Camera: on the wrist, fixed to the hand. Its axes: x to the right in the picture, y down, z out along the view.
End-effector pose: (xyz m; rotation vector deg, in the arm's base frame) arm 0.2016 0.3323 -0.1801 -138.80 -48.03 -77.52
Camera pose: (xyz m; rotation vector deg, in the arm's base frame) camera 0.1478 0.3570 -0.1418 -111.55 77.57 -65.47
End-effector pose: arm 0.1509 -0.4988 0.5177 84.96 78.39 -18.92
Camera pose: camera 0.0952 -0.4600 0.4985 98.28 9.99 67.37
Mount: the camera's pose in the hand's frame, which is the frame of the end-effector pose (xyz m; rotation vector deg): 0.0193 -0.0491 -0.0468 -29.50 19.26 88.14
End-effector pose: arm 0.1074 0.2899 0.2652 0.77 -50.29 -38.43
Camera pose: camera 0.1231 0.2283 0.2347 -51.55 -10.35 32.81
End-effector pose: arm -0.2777 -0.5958 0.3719 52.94 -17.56 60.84
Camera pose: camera -0.2359 -0.5561 0.3312 -8.36 -58.49 133.38
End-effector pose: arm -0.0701 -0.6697 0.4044 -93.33 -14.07 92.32
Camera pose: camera -0.0053 -0.6441 0.4150 105.46 -44.28 -90.12
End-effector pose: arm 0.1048 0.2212 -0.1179 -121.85 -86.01 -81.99
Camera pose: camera 0.0381 0.2286 -0.0962 -117.92 41.15 -74.29
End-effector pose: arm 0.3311 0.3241 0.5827 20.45 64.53 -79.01
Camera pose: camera 0.2643 0.3376 0.5647 47.87 56.00 18.69
